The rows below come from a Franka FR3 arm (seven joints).
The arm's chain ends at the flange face. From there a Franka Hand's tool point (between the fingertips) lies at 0.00 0.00 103.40 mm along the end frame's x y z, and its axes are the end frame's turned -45 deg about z.
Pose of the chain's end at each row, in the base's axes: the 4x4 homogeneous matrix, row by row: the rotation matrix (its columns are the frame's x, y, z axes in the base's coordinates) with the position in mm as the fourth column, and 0 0 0 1 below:
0.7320 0.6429 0.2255 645.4; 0.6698 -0.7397 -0.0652 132.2; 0.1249 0.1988 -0.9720 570.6; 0 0 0 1
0.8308 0.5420 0.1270 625.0; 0.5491 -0.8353 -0.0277 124.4; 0.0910 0.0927 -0.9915 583.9; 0 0 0 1
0.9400 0.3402 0.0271 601.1; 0.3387 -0.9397 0.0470 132.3; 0.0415 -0.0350 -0.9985 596.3; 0 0 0 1
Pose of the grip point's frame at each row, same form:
0.0630 0.9722 0.2255 668.7; 0.9967 -0.0494 -0.0652 125.5; -0.0523 0.2289 -0.9720 470.1; 0 0 0 1
0.2042 0.9707 0.1270 638.1; 0.9789 -0.2024 -0.0277 121.5; -0.0012 0.1299 -0.9915 481.4; 0 0 0 1
0.4241 0.9052 0.0271 603.9; 0.9040 -0.4250 0.0470 137.2; 0.0541 0.0046 -0.9985 493.1; 0 0 0 1

